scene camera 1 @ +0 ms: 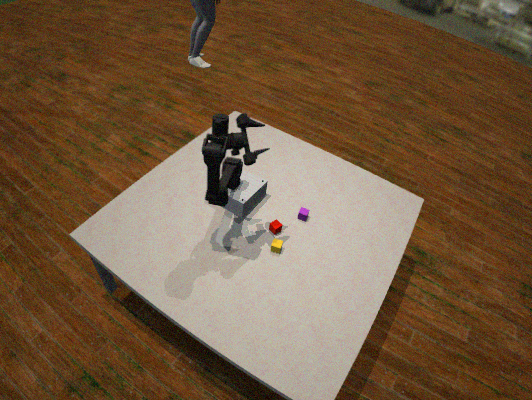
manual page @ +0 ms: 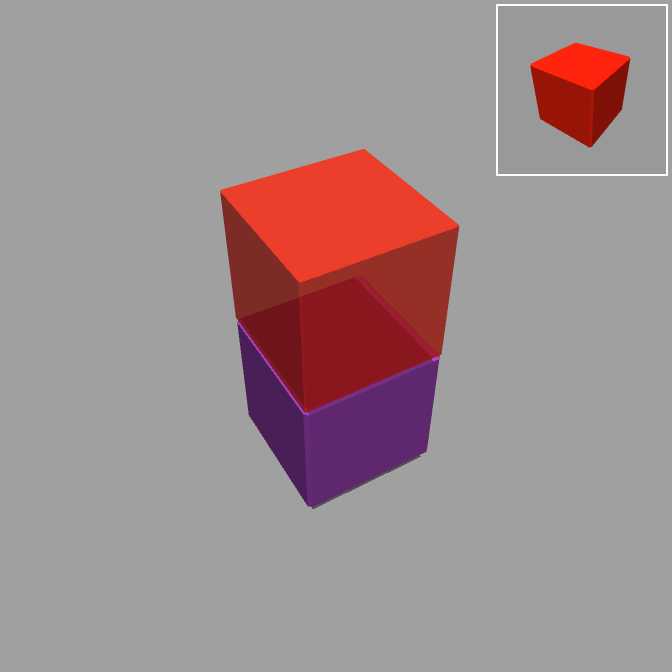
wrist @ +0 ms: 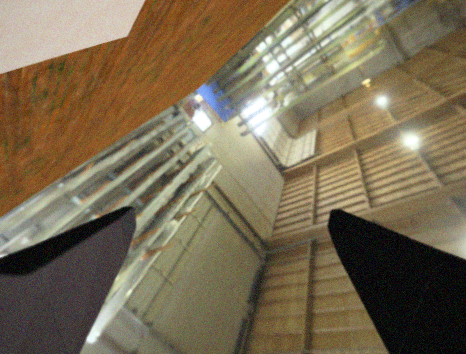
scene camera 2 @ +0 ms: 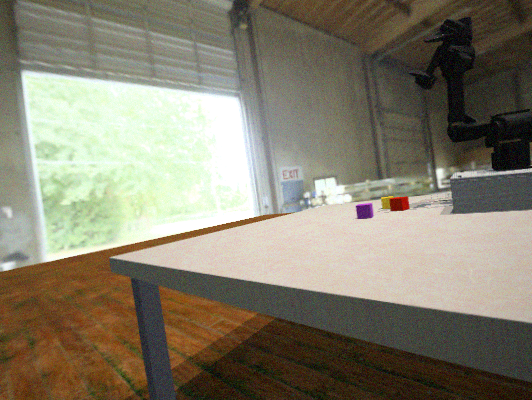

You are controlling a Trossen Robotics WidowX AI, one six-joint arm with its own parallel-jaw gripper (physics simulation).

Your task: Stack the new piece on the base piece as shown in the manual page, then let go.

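Places are measured from the arm's base along level axes (x right, y ahead, z up), in metres.
Pixels of known places: gripper, fingertip midpoint: (scene camera 1: 267,137) (wrist: 234,217) (scene camera 2: 416,57); arm's base at its link origin: (scene camera 1: 231,184) (scene camera 2: 512,169).
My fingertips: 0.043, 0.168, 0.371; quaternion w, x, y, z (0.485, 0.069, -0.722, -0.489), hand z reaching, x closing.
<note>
For each thing: its top centre in the pictures, then the offset to it from my fingertips, as dx, dy, dz. Level surfaces: height alone.
- red cube at its top centre: (scene camera 2: 398,197) (scene camera 1: 276,224) +0.018, +0.107, -0.417
- yellow cube at its top centre: (scene camera 2: 387,197) (scene camera 1: 277,243) +0.110, +0.159, -0.417
- purple cube at its top centre: (scene camera 2: 363,204) (scene camera 1: 304,211) -0.124, +0.181, -0.417
- pale table at its surface level: dz -0.459
A red cube (scene camera 1: 275,227) (scene camera 2: 399,203) lies on the table. A yellow cube (scene camera 1: 277,246) lies close to it, a little apart; in the scene camera 2 view the yellow cube (scene camera 2: 386,202) is partly hidden behind the red one. A purple cube (scene camera 1: 303,214) (scene camera 2: 364,211) lies on the table, apart from both. No cube is stacked on another. Which cube is the base piece I cannot tell. My gripper (scene camera 1: 267,137) (scene camera 2: 422,57) (wrist: 234,217) is open and empty, raised high above the table, with its fingers wide apart. No cube shows in the wrist view.
The arm stands on a grey box (scene camera 1: 250,192) (scene camera 2: 492,192) on the pale table (scene camera 1: 320,310) (scene camera 2: 280,260). A corner of the table also shows in the wrist view (wrist: 65,30). A person's legs (scene camera 1: 201,30) show on the wooden floor beyond the table.
</note>
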